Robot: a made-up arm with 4 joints. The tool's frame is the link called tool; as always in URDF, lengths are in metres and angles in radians.
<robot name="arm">
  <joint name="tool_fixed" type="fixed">
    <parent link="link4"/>
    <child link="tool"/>
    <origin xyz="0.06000 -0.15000 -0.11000"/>
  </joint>
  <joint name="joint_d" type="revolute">
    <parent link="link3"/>
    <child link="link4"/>
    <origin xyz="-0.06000 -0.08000 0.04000"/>
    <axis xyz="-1 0 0"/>
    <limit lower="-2.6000" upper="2.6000" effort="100" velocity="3.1"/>
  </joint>
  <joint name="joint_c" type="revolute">
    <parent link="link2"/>
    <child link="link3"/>
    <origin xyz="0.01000 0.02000 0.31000"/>
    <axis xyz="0 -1 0"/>
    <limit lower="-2.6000" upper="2.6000" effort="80" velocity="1"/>
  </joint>
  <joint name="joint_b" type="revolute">
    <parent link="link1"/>
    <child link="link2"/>
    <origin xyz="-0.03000 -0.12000 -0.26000"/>
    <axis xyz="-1 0 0"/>
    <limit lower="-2.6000" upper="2.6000" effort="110" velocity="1.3"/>
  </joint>
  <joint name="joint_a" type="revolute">
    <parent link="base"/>
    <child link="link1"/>
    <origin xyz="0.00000 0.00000 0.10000"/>
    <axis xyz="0 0 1"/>
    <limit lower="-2.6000" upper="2.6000" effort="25" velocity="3"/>
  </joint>
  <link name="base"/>
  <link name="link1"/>
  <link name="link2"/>
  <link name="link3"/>
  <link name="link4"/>
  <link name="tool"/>
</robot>
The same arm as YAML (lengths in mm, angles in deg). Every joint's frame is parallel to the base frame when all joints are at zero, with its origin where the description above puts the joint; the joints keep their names.
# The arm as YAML. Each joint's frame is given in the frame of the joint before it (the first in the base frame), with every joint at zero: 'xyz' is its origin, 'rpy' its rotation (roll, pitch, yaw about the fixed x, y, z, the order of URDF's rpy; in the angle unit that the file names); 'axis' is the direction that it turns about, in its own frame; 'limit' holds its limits. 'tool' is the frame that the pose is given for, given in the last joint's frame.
units:
  length: mm
  angle: deg
joints:
  - name: joint_a
    type: revolute
    origin:
      xyz: [0.0, 0.0, 100.0]
      rpy: [0.0, 0.0, 0.0]
    axis: [0.0, 0.0, 1.0]
    limit:
      lower: -148.97
      upper: 148.97
  - name: joint_b
    type: revolute
    origin:
      xyz: [-30.0, -120.0, -260.0]
      rpy: [0.0, 0.0, 0.0]
    axis: [-1.0, 0.0, 0.0]
    limit:
      lower: -148.97
      upper: 148.97
  - name: joint_c
    type: revolute
    origin:
      xyz: [10.0, 20.0, 310.0]
      rpy: [0.0, 0.0, 0.0]
    axis: [0.0, -1.0, 0.0]
    limit:
      lower: -148.97
      upper: 148.97
  - name: joint_d
    type: revolute
    origin:
      xyz: [-60.0, -80.0, 40.0]
      rpy: [0.0, 0.0, 0.0]
    axis: [-1.0, 0.0, 0.0]
    limit:
      lower: -148.97
      upper: 148.97
tool:
  origin:
    xyz: [60.0, -150.0, -110.0]
    rpy: [0.0, 0.0, 0.0]

